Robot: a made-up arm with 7 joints. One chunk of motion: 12 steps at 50 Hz.
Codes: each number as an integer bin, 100 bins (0 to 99) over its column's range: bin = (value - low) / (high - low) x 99, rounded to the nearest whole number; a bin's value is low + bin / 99 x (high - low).
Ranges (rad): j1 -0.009..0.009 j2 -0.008..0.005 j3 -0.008..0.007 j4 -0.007..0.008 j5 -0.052..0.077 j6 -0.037..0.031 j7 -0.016..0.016
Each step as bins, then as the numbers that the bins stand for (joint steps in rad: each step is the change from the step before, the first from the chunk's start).
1 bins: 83 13 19 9 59 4 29
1 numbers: 0.00609 -0.00629 -0.00512 -0.00564 0.02488 -0.03425 -0.00663
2 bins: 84 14 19 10 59 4 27
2 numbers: 0.00627 -0.00616 -0.00512 -0.00548 0.02488 -0.03425 -0.00727
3 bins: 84 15 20 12 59 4 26
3 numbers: 0.00627 -0.00603 -0.00497 -0.00518 0.02488 -0.03425 -0.00760
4 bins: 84 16 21 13 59 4 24
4 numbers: 0.00627 -0.00590 -0.00482 -0.00503 0.02488 -0.03425 -0.00824
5 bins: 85 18 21 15 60 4 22
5 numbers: 0.00645 -0.00564 -0.00482 -0.00473 0.02618 -0.03425 -0.00889
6 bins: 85 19 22 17 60 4 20
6 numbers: 0.00645 -0.00551 -0.00467 -0.00442 0.02618 -0.03425 -0.00954
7 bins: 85 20 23 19 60 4 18
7 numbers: 0.00645 -0.00537 -0.00452 -0.00412 0.02618 -0.03425 -0.01018
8 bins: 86 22 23 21 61 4 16
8 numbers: 0.00664 -0.00511 -0.00452 -0.00382 0.02748 -0.03425 -0.01083
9 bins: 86 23 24 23 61 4 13
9 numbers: 0.00664 -0.00498 -0.00436 -0.00352 0.02748 -0.03425 -0.01180
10 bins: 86 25 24 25 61 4 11
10 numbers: 0.00664 -0.00472 -0.00436 -0.00321 0.02748 -0.03425 -0.01244
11 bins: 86 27 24 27 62 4 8
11 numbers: 0.00664 -0.00445 -0.00436 -0.00291 0.02879 -0.03425 -0.01341
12 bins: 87 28 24 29 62 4 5
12 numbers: 0.00682 -0.00432 -0.00436 -0.00261 0.02879 -0.03425 -0.01438
